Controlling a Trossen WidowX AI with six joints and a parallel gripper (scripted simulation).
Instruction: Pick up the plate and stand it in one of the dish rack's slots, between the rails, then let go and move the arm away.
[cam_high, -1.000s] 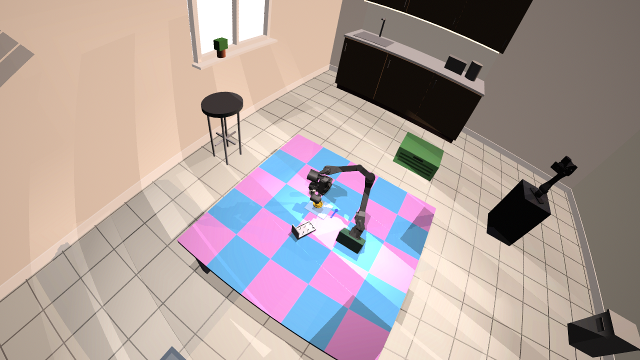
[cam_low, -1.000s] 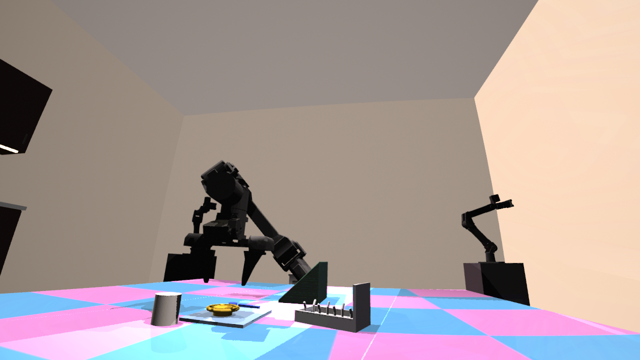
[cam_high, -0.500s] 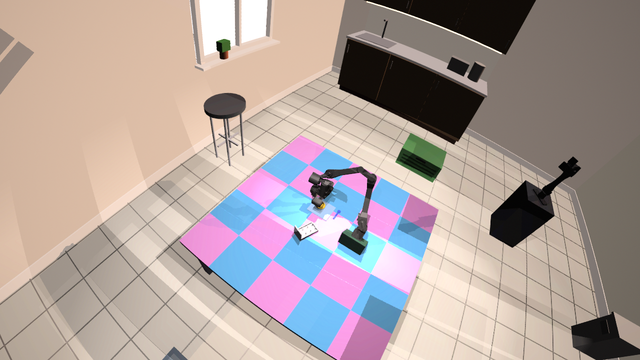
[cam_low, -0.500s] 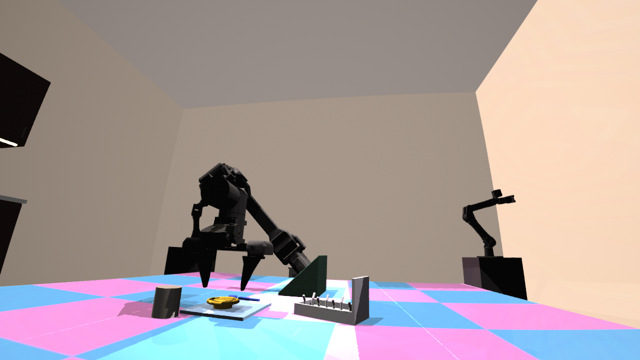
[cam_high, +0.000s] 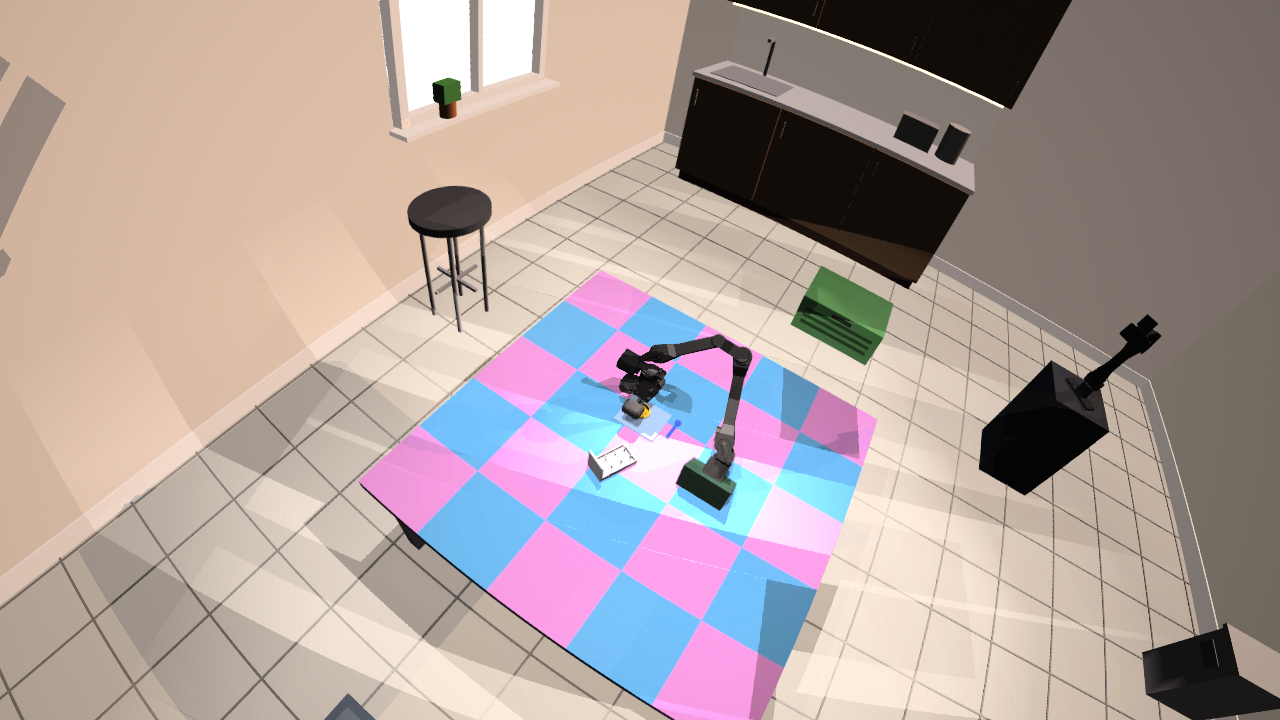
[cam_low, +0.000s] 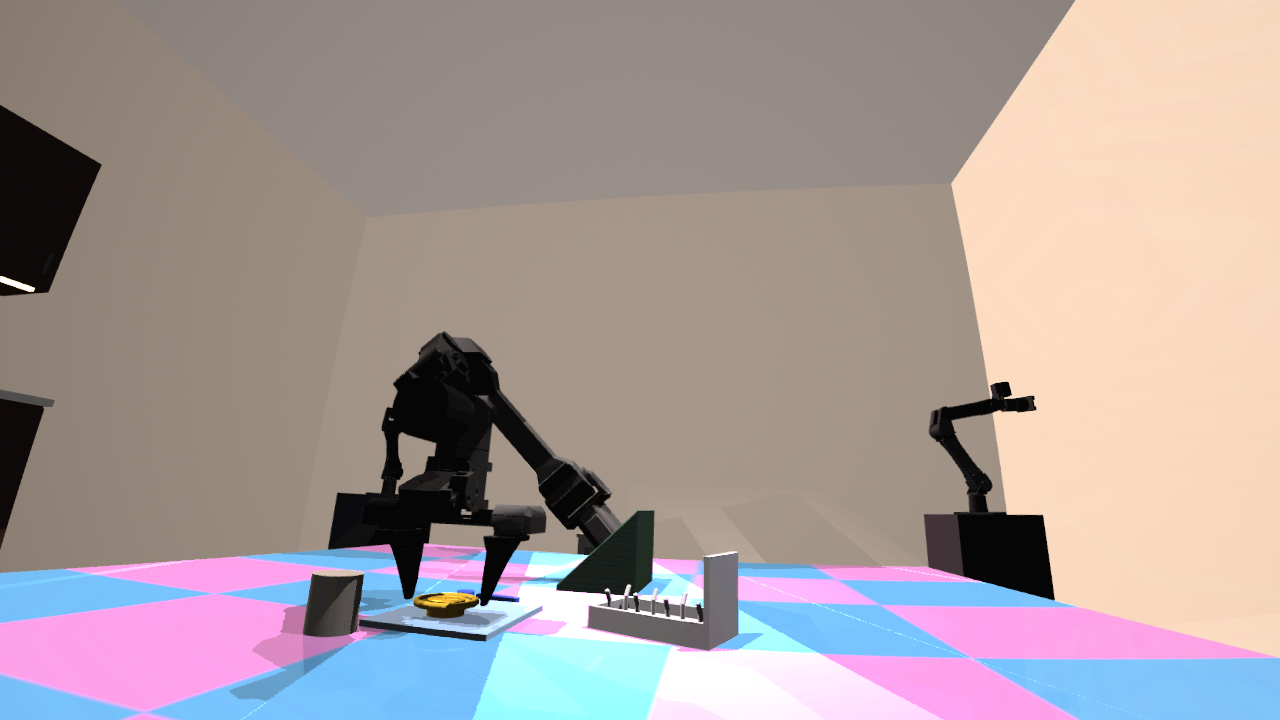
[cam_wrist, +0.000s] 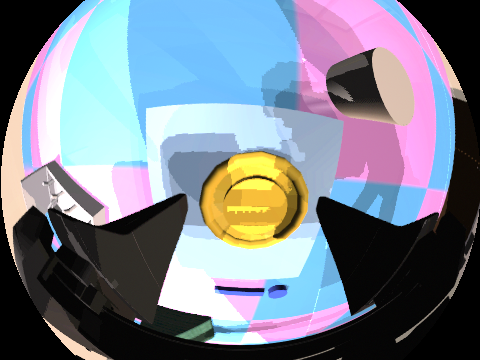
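My gripper tip is now right at the yellow plate. Round my gripper tip: dish rack 30 mm behind, 220 mm to the left, 10 mm above; then flat glassy board 20 mm behind, 10 mm to the left, 20 mm below; then blue spoon 130 mm behind, 20 mm to the right, 10 mm below.
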